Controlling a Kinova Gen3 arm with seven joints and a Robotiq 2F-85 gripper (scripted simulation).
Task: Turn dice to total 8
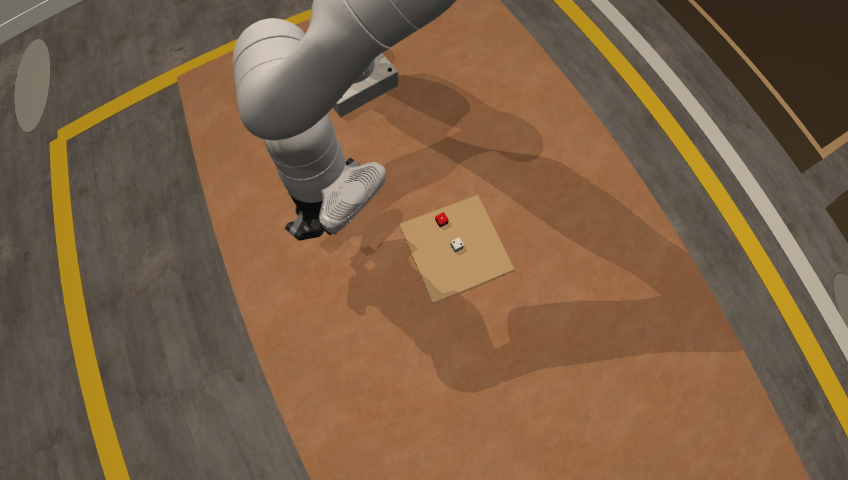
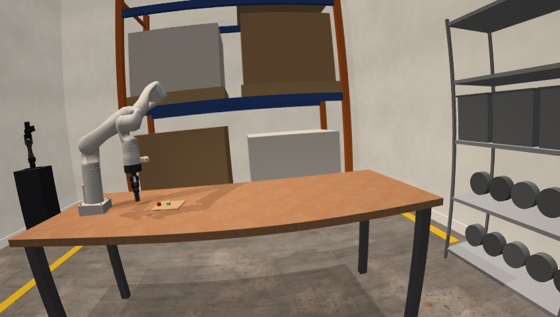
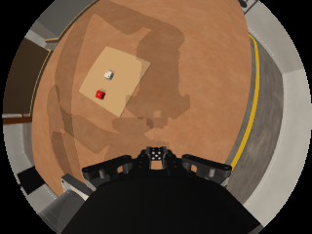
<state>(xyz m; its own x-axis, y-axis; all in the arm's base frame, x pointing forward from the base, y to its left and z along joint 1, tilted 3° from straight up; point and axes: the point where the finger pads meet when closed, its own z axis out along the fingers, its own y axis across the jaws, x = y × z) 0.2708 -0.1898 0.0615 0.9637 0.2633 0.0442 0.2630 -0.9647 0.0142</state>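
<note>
Right now the white die is 110 mm ahead of my hand, 140 mm to the left of it and 80 mm below it. Round my hand: black die 10 mm below; then red die 70 mm ahead, 150 mm to the left, 80 mm below; then tan mat 110 mm ahead, 140 mm to the left, 90 mm below.
</note>
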